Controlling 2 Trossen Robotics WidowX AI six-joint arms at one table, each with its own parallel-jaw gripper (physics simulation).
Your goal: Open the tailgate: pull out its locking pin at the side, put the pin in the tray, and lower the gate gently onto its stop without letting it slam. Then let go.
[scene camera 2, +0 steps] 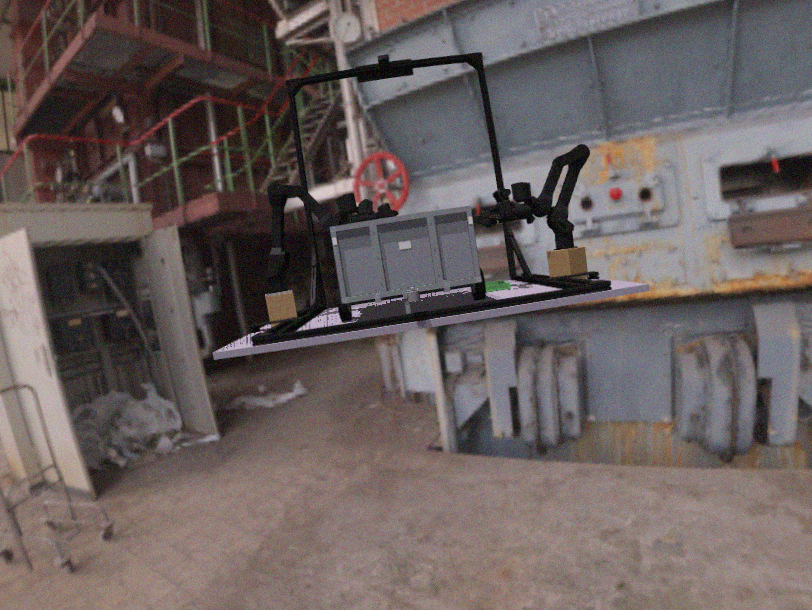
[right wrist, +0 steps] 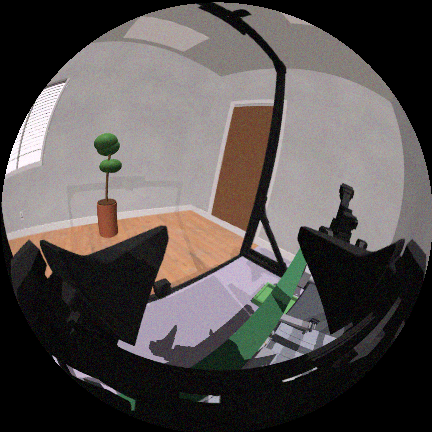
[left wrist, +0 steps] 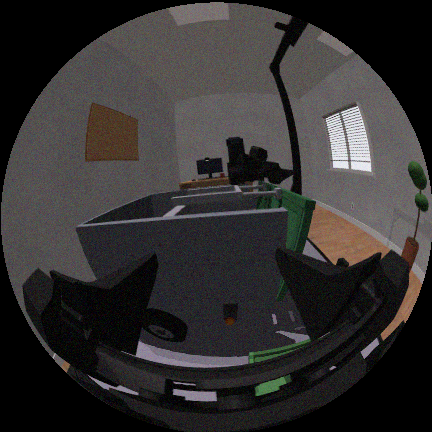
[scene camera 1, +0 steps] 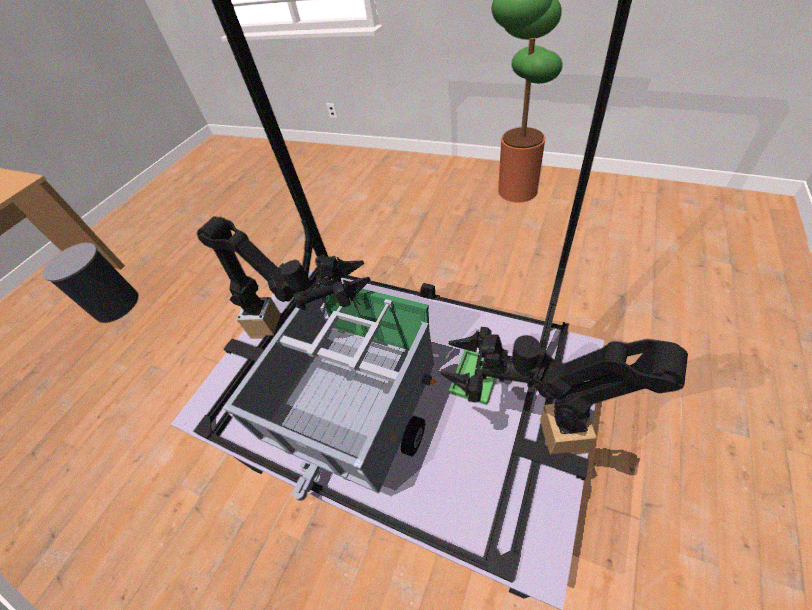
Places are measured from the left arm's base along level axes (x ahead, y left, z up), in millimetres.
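Pixels of known places: left gripper, fingertip midpoint: (scene camera 2: 475,217) (left wrist: 217,257) (scene camera 1: 444,357); right gripper, fingertip midpoint: (right wrist: 236,233) (left wrist: 286,168) (scene camera 1: 366,269); left arm's base, link origin: (scene camera 2: 565,248) (scene camera 1: 570,420); right arm's base, link origin: (scene camera 2: 278,292) (scene camera 1: 253,307).
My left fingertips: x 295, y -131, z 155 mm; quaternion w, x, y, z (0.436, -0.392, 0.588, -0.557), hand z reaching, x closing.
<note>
Ahead of a thing's pixels: the offset from my left fingertips to its top centre. "spot": to the spot under its first point.
The green tailgate (scene camera 1: 413,318) (left wrist: 298,215) (right wrist: 255,327) stands upright at the far end of the grey trailer (scene camera 1: 400,387) (scene camera 2: 408,262) (left wrist: 190,260). An orange-ended pin @(dx +71, dy -38, dz -147 mm) (scene camera 1: 431,381) (left wrist: 230,321) sits in a dark bracket low on the trailer's side wall. The green tray @(dx -90, dy -83, dz -249 mm) (scene camera 1: 486,393) (scene camera 2: 498,286) (left wrist: 280,352) (right wrist: 265,293) lies on the table beside the trailer, partly under the left arm. My left gripper (scene camera 1: 448,358) (left wrist: 217,257) is open and empty, facing the side wall, apart from the pin. My right gripper (scene camera 1: 364,272) (right wrist: 236,233) is open and empty above the tailgate's left end. In scene camera 2 the trailer hides the tailgate.
A light grey frame @(spot: dx +222, dy -7, dz +17 mm) (scene camera 1: 354,361) spans the trailer's top near the tailgate. A wheel @(dx +109, dy +103, dz -167 mm) (scene camera 1: 412,435) (left wrist: 165,325) stands out from the side wall, and a hitch @(spot: dx +392, dy +212, dz -188 mm) (scene camera 1: 305,482) from the front. Black posts (scene camera 1: 269,124) (scene camera 1: 590,151) rise by both arms.
</note>
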